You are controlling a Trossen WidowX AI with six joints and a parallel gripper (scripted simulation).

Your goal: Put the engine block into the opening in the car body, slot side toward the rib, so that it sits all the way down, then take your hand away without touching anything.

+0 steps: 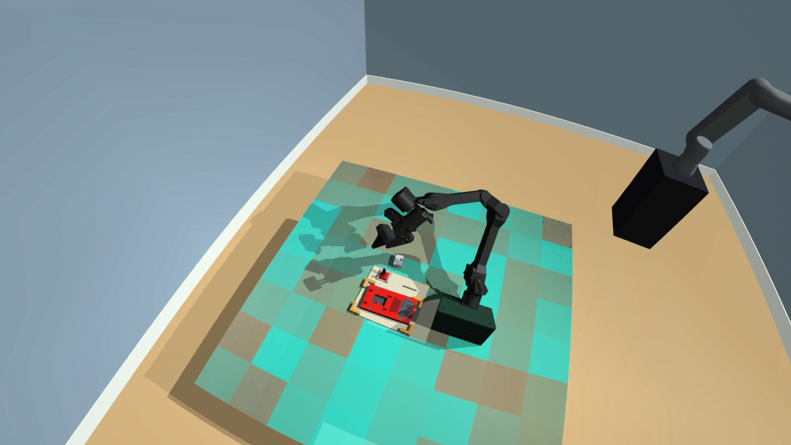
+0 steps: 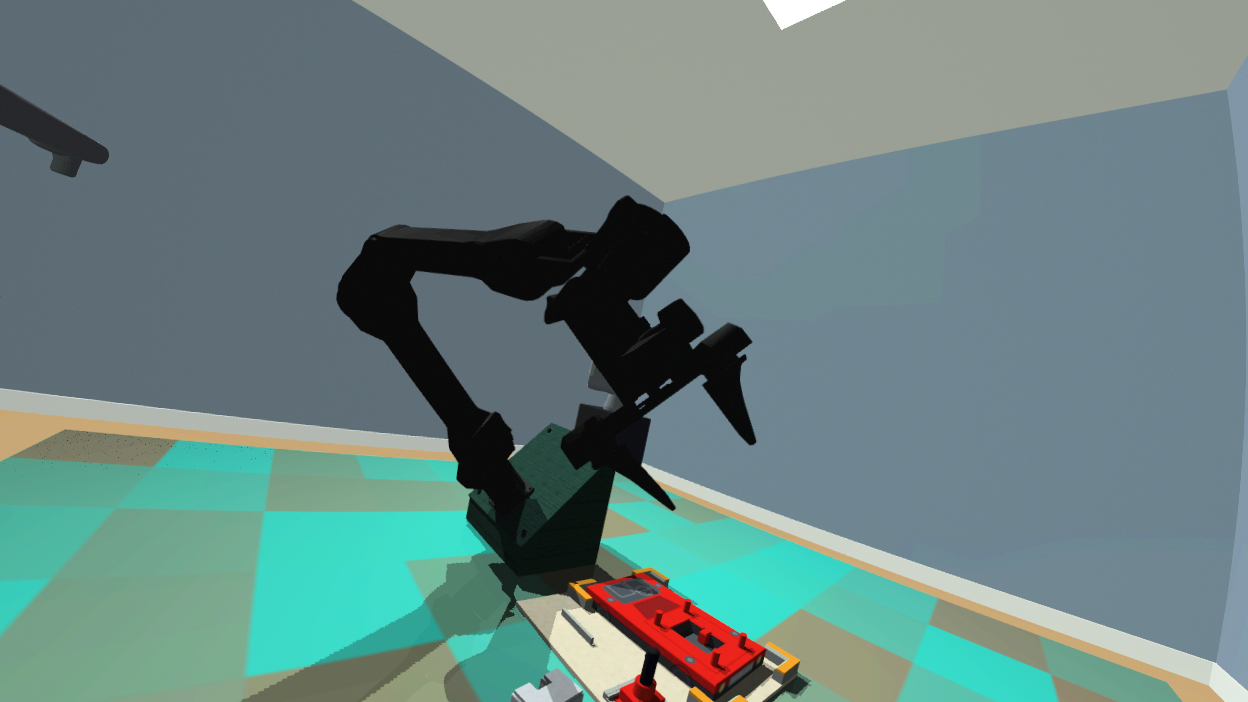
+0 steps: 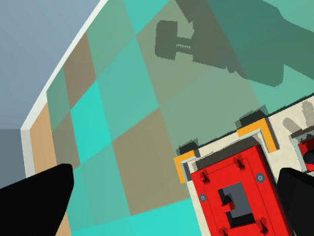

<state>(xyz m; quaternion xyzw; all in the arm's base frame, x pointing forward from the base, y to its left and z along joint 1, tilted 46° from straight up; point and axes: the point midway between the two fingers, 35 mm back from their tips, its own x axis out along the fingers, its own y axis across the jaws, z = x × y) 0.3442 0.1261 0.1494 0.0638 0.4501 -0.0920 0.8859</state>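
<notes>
Now: gripper tip 40 mm past the engine block, 100 mm to the left of it and 210 mm above it.
</notes>
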